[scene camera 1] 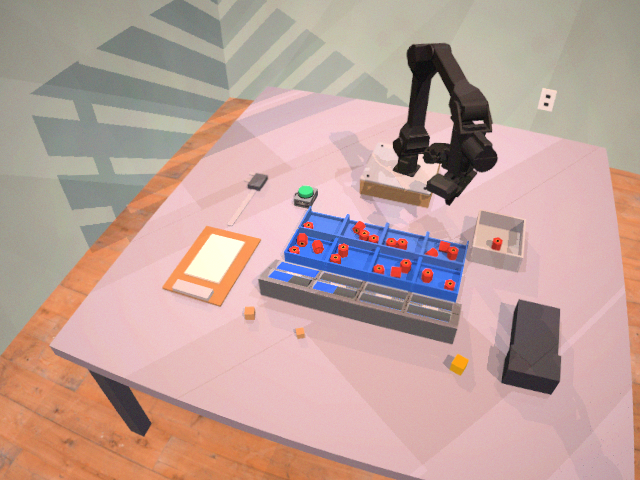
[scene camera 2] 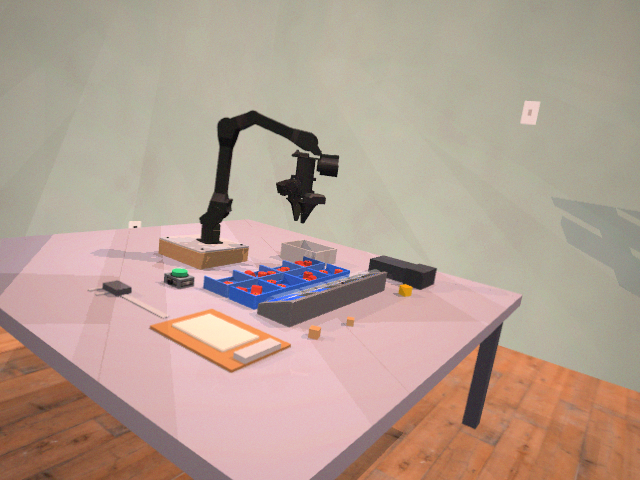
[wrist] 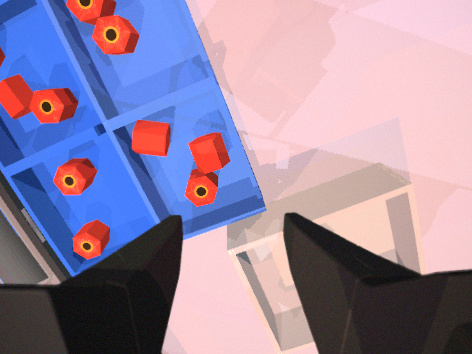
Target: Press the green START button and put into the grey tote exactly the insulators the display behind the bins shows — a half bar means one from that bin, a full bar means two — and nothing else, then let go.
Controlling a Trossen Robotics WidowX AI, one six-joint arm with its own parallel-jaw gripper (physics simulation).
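Observation:
The grey tote [scene camera 1: 496, 259] [scene camera 2: 309, 254] [wrist: 350, 192] stands beside the blue bins [scene camera 1: 325, 266] [scene camera 2: 214, 286] [wrist: 160, 104]; one red insulator [scene camera 1: 496, 243] lies in it. Several red insulators [wrist: 151, 138] lie in the bins. The green START button [scene camera 1: 305, 191] [scene camera 2: 179, 272] stands near the bins' opposite end. The display [scene camera 1: 356, 310] [scene camera 2: 330, 304] shows, in its leftmost column in scene camera 1, a full upper bar and a half lower bar, and a half lower bar in the second column; the others look unlit. My gripper [scene camera 1: 449, 200] [scene camera 2: 300, 221] [wrist: 233, 225] is partly open, empty, high above the table near the tote and bin end.
A black block [scene camera 1: 532, 346] [scene camera 2: 400, 271] stands beyond the tote. A yellow cube [scene camera 1: 459, 364] [scene camera 2: 405, 290] and two small orange cubes [scene camera 1: 249, 313] [scene camera 1: 299, 333] lie past the display. An orange clipboard [scene camera 1: 237, 263] [scene camera 2: 232, 364] and a dark box with a strip [scene camera 1: 257, 181] [scene camera 2: 116, 287] lie farther off.

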